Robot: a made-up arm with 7 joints. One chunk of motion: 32 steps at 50 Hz.
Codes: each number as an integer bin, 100 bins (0 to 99) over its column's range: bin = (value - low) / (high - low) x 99, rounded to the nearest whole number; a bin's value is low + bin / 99 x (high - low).
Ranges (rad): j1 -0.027..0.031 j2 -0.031..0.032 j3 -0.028..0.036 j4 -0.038..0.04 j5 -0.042..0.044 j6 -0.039..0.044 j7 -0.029..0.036
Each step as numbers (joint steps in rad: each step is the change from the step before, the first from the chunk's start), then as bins.
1 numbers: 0.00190 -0.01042 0.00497 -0.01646 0.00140 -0.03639 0.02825
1 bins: 49 32 51 27 50 3 87
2 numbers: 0.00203 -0.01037 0.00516 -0.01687 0.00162 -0.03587 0.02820
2 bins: 50 32 51 27 50 4 87
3 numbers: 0.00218 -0.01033 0.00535 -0.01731 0.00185 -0.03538 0.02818
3 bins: 50 32 52 26 50 4 87
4 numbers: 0.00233 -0.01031 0.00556 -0.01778 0.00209 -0.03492 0.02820
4 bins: 50 33 52 26 51 5 87
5 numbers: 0.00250 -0.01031 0.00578 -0.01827 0.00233 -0.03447 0.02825
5 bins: 50 33 52 25 51 5 87
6 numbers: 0.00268 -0.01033 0.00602 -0.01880 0.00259 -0.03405 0.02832
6 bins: 51 32 53 24 51 6 87
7 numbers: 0.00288 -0.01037 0.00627 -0.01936 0.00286 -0.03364 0.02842
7 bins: 51 32 53 24 52 6 87
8 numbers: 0.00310 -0.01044 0.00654 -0.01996 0.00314 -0.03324 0.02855
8 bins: 51 32 53 23 52 7 88
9 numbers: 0.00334 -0.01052 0.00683 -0.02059 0.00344 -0.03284 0.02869
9 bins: 52 32 54 22 52 7 88
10 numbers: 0.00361 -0.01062 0.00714 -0.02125 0.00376 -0.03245 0.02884
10 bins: 52 32 54 21 53 8 88
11 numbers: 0.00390 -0.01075 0.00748 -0.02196 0.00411 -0.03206 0.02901
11 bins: 53 32 55 20 53 8 88
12 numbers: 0.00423 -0.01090 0.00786 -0.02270 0.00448 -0.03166 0.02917
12 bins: 53 32 55 19 54 9 89
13 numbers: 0.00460 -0.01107 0.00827 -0.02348 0.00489 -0.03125 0.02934
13 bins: 54 31 56 18 54 9 89
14 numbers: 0.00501 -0.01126 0.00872 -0.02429 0.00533 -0.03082 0.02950
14 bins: 55 31 57 17 54 10 89
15 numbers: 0.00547 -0.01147 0.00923 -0.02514 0.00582 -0.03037 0.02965
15 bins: 55 31 58 16 55 10 89
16 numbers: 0.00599 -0.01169 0.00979 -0.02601 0.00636 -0.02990 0.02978
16 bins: 56 30 58 15 56 11 90
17 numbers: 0.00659 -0.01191 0.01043 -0.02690 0.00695 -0.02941 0.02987
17 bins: 57 30 59 14 56 11 90
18 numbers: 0.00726 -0.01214 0.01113 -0.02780 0.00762 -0.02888 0.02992
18 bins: 58 30 61 13 57 12 90
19 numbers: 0.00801 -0.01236 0.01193 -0.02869 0.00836 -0.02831 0.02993
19 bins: 60 29 62 12 58 13 90
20 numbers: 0.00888 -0.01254 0.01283 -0.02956 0.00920 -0.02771 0.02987
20 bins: 61 29 63 11 59 13 90
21 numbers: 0.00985 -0.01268 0.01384 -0.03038 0.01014 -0.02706 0.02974
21 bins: 63 29 65 10 60 14 89
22 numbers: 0.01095 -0.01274 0.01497 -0.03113 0.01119 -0.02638 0.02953
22 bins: 65 29 66 9 61 15 89
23 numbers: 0.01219 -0.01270 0.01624 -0.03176 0.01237 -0.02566 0.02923
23 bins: 67 29 68 8 63 16 89
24 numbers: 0.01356 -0.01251 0.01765 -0.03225 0.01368 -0.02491 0.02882
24 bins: 69 29 71 7 64 17 88
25 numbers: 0.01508 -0.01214 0.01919 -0.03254 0.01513 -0.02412 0.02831
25 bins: 72 30 73 7 66 18 87
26 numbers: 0.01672 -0.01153 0.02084 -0.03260 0.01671 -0.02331 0.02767
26 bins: 75 31 76 7 68 19 86
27 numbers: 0.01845 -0.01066 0.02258 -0.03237 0.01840 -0.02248 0.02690
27 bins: 78 32 78 7 70 20 85
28 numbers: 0.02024 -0.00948 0.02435 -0.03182 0.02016 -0.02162 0.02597
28 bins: 81 34 81 8 72 21 84
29 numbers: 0.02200 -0.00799 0.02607 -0.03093 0.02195 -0.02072 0.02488
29 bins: 84 36 84 9 74 22 82
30 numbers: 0.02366 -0.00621 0.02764 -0.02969 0.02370 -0.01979 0.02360
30 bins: 86 39 86 11 76 23 80
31 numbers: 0.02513 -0.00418 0.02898 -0.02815 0.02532 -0.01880 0.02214
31 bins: 89 42 88 13 77 24 78
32 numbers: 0.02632 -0.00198 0.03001 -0.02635 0.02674 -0.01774 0.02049
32 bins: 91 46 90 15 79 25 75
